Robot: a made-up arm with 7 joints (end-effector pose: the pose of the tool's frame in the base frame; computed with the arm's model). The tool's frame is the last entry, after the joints. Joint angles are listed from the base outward.
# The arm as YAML. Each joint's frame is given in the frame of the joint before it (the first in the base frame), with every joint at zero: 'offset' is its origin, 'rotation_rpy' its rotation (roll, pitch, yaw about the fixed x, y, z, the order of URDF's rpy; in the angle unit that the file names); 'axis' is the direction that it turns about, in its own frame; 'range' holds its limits. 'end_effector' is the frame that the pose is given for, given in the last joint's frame.
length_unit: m
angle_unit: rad
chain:
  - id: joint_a
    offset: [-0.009, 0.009, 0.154]
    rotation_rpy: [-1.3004, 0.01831, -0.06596]
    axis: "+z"
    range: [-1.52, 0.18]
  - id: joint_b
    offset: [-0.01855, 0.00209, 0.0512]
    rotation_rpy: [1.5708, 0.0, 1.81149]
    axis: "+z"
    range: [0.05, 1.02]
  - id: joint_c
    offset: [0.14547, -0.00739, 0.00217]
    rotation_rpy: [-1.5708, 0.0, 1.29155]
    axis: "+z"
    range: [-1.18, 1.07]
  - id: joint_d
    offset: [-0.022, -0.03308, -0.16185]
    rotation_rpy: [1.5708, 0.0, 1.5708]
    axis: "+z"
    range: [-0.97, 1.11]
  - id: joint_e
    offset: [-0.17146, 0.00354, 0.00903]
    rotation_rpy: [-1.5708, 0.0, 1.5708]
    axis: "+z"
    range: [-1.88, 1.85]
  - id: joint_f
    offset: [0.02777, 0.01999, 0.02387]
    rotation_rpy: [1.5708, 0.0, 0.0]
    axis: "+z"
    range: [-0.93, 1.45]
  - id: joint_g
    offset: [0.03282, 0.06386, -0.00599]
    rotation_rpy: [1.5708, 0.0, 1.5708]
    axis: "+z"
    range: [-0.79, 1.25]
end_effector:
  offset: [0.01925, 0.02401, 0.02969]
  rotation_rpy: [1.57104, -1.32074, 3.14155]
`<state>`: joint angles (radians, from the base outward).
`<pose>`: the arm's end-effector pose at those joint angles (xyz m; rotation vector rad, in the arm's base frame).
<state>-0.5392 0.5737 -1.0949 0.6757 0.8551 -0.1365 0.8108</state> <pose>0.1541 0.0496 -0.2831 -0.0793 0.0809 -2.5521</pose>
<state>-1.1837 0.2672 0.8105 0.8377 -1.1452 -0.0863 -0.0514</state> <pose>0.4653 0.3325 0.0348 1.2129 2.8559 0.1561</pose>
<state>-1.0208 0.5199 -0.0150 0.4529 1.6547 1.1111 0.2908</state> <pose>0.4871 0.1744 0.0998 0.9355 -0.1570 -0.6186</pose>
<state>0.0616 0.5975 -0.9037 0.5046 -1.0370 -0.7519 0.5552</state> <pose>0.0817 0.1785 -0.2269 -1.0776 -1.1811 -0.6243</pose>
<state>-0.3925 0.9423 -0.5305 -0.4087 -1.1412 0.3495 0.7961</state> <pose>0.2670 0.1312 0.0421 -1.2637 -0.9988 -1.0734</pose>
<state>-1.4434 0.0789 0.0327 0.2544 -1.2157 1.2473 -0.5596</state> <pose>0.4366 -0.0933 0.2745 2.4167 0.1387 1.2732</pose>
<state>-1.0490 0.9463 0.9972 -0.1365 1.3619 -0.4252 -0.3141</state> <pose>0.2462 0.3058 0.3641 1.1099 -0.2438 -1.1150</pose>
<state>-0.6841 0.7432 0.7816 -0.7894 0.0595 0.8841 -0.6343</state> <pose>0.1748 0.2261 0.2918 -0.2508 -1.1636 -1.8146</pose>
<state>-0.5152 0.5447 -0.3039 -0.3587 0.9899 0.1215 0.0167</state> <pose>0.2639 -0.0054 0.0200 0.3166 -0.3865 -2.2632</pose>
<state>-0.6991 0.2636 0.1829 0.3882 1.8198 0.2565 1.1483</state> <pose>0.4158 0.0906 -0.0939 1.4882 -0.3429 -1.4347</pose>
